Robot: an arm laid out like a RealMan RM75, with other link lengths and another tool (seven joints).
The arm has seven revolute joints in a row. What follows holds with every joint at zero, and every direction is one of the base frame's.
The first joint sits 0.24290 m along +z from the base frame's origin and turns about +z.
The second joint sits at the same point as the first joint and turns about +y.
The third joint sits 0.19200 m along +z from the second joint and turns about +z.
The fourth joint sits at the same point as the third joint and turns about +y.
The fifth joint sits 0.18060 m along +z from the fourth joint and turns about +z.
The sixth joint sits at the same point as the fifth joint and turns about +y.
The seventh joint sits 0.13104 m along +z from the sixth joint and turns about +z.
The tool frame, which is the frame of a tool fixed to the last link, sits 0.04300 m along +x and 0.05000 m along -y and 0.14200 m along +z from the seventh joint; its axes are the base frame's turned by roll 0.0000, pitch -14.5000 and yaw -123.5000 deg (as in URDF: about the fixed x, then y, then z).
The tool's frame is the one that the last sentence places.
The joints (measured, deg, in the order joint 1, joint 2, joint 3, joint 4, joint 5, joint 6, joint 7), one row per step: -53.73 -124.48 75.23 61.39 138.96 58.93 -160.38; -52.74 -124.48 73.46 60.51 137.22 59.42 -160.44; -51.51 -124.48 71.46 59.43 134.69 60.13 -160.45; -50.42 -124.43 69.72 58.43 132.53 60.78 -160.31; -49.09 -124.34 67.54 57.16 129.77 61.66 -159.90; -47.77 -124.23 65.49 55.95 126.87 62.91 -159.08; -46.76 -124.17 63.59 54.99 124.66 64.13 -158.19; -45.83 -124.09 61.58 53.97 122.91 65.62 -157.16; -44.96 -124.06 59.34 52.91 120.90 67.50 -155.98; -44.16 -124.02 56.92 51.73 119.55 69.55 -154.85; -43.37 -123.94 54.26 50.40 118.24 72.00 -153.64; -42.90 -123.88 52.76 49.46 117.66 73.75 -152.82
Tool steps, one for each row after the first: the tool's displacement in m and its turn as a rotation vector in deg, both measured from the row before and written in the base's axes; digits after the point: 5 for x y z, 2 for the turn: -0.01077 -0.00122 -0.00017 -0.67 -2.40 2.98; -0.01125 -0.00307 -0.00142 -1.05 -3.22 3.49; -0.00972 -0.00275 -0.00086 -0.83 -2.73 2.90; -0.01069 -0.00363 -0.00068 -0.95 -3.44 3.32; -0.00831 -0.00499 -0.00117 -1.15 -3.39 2.70; -0.00564 -0.00393 -0.00008 -0.82 -2.76 1.92; -0.00619 -0.00433 0.00001 -0.87 -2.37 1.68; -0.00353 -0.00529 -0.00004 -1.02 -2.86 1.45; -0.00511 -0.00559 0.00003 -1.03 -2.45 1.43; -0.00438 -0.00668 0.00010 -1.18 -2.69 1.33; -0.00268 -0.00573 -0.00128 -1.05 -1.45 0.59
